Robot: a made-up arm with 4 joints. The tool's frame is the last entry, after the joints.
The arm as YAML. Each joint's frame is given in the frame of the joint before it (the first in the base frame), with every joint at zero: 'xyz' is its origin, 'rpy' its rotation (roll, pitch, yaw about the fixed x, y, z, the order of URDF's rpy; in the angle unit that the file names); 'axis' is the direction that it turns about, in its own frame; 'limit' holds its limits. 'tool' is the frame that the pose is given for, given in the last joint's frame.
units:
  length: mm
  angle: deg
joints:
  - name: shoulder
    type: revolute
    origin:
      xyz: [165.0, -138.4, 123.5]
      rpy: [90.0, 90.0, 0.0]
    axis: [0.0, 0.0, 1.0]
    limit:
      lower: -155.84
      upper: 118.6
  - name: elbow
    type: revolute
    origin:
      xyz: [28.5, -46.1, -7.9]
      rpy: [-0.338, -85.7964, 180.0]
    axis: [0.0, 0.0, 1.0]
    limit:
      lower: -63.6
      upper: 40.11
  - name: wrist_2
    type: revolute
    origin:
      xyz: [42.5, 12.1, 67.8]
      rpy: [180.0, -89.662, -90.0]
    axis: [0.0, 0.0, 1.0]
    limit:
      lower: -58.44
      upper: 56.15
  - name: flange
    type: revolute
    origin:
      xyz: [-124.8, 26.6, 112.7]
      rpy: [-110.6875, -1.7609, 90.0]
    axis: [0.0, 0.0, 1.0]
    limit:
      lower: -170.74
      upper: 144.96
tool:
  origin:
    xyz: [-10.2, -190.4, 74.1]
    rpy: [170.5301, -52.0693, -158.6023]
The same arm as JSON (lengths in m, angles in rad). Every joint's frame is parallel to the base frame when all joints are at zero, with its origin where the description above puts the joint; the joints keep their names.
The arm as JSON. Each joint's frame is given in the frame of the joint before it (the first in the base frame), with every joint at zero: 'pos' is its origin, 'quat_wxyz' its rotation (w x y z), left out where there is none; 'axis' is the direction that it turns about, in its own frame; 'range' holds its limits. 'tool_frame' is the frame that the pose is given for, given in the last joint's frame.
{"length_unit": "m", "angle_unit": "rad", "joints": [
  {"joint": "shoulder", "pos": [0.165, -0.1384, 0.1235], "axis": "-y", "range": [-2.7199, 2.07]},
  {"joint": "elbow", "pos": [-0.0461, 0.0079, -0.0285], "axis": [-0.0059, -0.073299, -0.997293], "range": [-1.11, 0.7001]},
  {"joint": "wrist_2", "pos": [-0.0125, -0.0474, -0.0644], "axis": "+x", "range": [-1.02, 0.98]},
  {"joint": "flange", "pos": [0.1127, 0.0357, 0.1225], "axis": [-0.353103, 0.079401, 0.932209], "range": [-2.98, 2.53]}
], "tool_frame": {"pos": [0.1516, -0.0048, 0.1373], "quat_wxyz": [0.236954, 0.632975, -0.574514, 0.461659]}}

